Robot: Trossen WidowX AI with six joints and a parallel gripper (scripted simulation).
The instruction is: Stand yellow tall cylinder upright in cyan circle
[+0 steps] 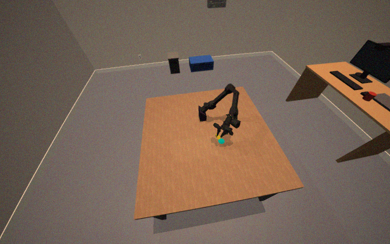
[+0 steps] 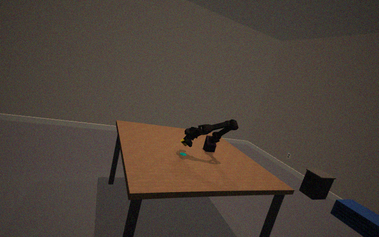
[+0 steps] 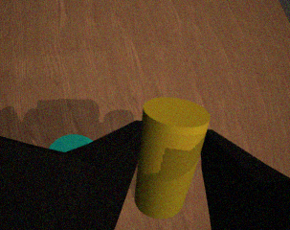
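Right now the cyan circle is 20 mm behind my gripper tip, 40 mm to the left of it and 100 mm below it. Also, from my gripper tip: yellow tall cylinder: 20 mm behind, 10 mm below.
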